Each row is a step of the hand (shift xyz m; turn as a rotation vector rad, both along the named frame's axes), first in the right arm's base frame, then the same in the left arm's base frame.
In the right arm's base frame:
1: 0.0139 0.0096 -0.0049 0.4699 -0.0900 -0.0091
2: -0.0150 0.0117 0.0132 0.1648 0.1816 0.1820
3: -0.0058 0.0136 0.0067 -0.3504 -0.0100 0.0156
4: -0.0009 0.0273 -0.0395 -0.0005 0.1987 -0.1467
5: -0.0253 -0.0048 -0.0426 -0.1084 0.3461 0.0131
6: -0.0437 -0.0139 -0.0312 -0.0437 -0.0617 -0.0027
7: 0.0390 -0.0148 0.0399 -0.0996 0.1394 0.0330
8: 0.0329 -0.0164 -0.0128 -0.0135 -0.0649 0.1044
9: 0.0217 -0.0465 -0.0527 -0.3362 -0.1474 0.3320
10: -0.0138 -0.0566 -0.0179 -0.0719 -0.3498 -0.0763
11: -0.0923 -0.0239 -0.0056 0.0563 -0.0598 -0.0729
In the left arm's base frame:
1: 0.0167 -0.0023 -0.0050 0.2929 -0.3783 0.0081
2: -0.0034 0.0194 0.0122 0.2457 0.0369 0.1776
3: 0.0047 0.0144 0.0059 -0.2693 0.2248 0.0064
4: 0.0169 0.0189 -0.0408 0.1294 0.1412 -0.1559
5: -0.0226 0.0108 -0.0430 0.1476 0.3315 -0.0063
6: -0.0423 0.0168 -0.0317 -0.0736 -0.0175 -0.0010
7: 0.0199 -0.0347 0.0416 0.0178 0.1719 0.0236
8: 0.0137 -0.0347 -0.0111 -0.0519 -0.0341 0.1069
9: -0.0150 -0.0520 -0.0498 -0.3461 0.1296 0.3293
10: -0.0480 -0.0342 -0.0156 -0.2860 -0.2185 -0.0616
11: -0.0851 0.0428 -0.0070 0.0019 -0.0859 -0.0684

